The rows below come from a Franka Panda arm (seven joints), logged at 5 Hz.
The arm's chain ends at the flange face. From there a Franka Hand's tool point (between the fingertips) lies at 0.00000 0.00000 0.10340 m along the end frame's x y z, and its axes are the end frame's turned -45 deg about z.
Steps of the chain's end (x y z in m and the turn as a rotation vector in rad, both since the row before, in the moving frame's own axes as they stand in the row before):
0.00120 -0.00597 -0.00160 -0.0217 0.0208 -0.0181
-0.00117 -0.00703 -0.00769 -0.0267 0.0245 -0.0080
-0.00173 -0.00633 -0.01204 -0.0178 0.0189 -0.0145
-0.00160 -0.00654 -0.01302 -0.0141 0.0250 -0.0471
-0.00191 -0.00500 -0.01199 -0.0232 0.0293 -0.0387
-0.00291 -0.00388 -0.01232 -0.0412 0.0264 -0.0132
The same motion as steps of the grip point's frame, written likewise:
0.00503 -0.00027 -0.00165 -0.0301 -0.0006 -0.0181
0.00400 -0.00206 -0.00776 -0.0362 -0.0016 -0.0080
0.00335 -0.00302 -0.01207 -0.0260 0.0008 -0.0145
0.00436 -0.00292 -0.01306 -0.0276 0.0077 -0.0471
0.00271 -0.00106 -0.01206 -0.0371 0.0043 -0.0387
-0.00036 0.00015 -0.01244 -0.0478 -0.0105 -0.0132

